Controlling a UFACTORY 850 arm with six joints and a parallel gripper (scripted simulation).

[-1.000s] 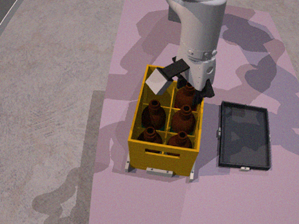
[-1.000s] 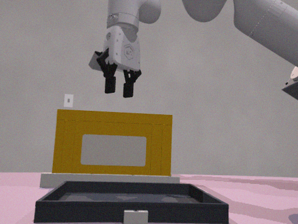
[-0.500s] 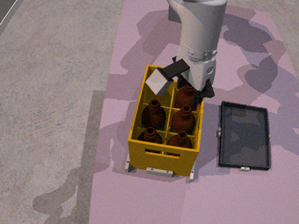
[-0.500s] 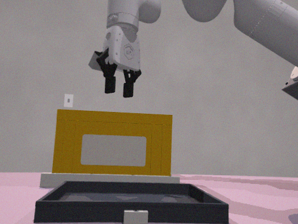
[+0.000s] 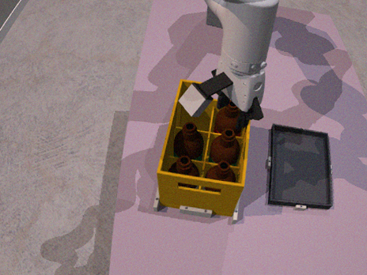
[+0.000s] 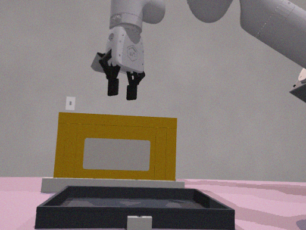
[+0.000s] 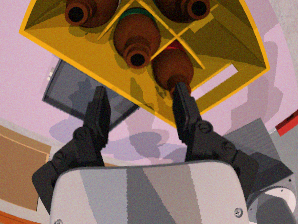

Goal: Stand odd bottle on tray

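The yellow crate is 4 cm to the right of my hand and 16 cm below it. From my hand the other things lie so: tray (24 cm to the left, 23 cm below); then bottle (9 cm behind, 2 cm to the left, 15 cm below).
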